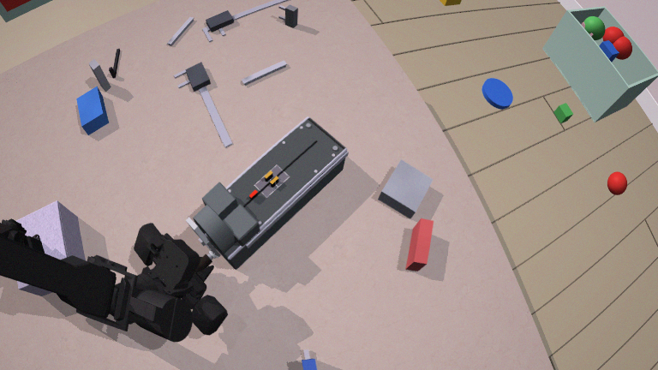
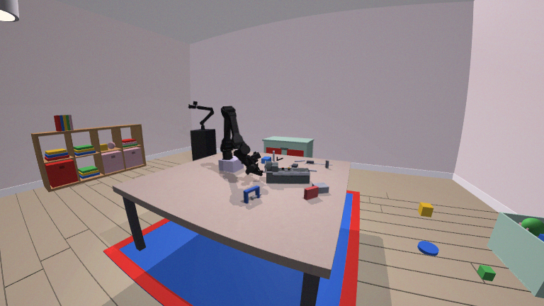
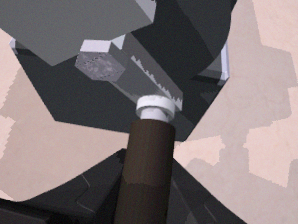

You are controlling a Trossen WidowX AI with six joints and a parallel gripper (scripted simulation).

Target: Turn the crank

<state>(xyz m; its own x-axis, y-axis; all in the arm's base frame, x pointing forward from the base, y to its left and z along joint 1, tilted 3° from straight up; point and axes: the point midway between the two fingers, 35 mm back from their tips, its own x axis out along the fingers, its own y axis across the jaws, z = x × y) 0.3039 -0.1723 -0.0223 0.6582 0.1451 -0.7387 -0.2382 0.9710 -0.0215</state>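
The dark brown crank handle is 2 cm behind my gripper tip and 2 cm above it. Also, from my gripper tip: red pointer (12 cm ahead, 5 cm to the left, 4 cm above); then red block (31 cm ahead, 15 cm to the right, 2 cm below); then grey block (35 cm ahead, 5 cm to the right, 2 cm below).
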